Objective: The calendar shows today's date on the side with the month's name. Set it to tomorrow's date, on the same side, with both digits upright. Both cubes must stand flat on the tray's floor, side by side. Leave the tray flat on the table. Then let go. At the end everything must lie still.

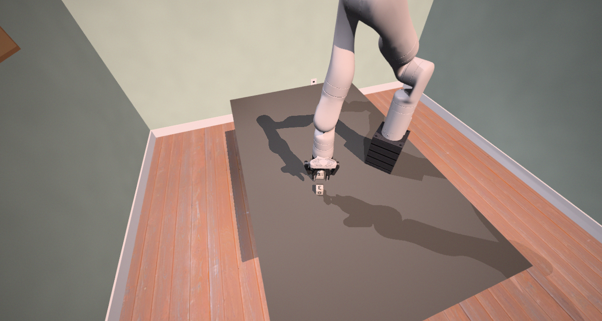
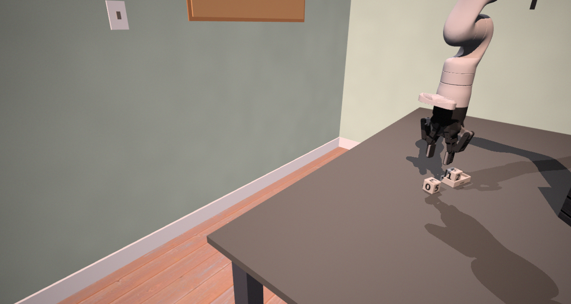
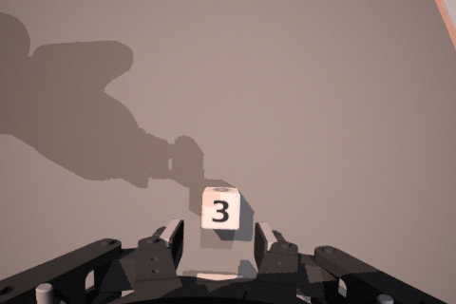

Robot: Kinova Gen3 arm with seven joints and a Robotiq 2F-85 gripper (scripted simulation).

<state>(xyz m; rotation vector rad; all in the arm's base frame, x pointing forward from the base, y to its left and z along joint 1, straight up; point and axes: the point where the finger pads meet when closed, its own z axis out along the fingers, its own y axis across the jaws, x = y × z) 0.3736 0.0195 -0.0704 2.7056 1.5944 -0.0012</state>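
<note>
The cube lies 90 mm below my hand. The rest, counted from my hand: pale tray: 50 mm behind, 100 mm to the right, 100 mm below.
</note>
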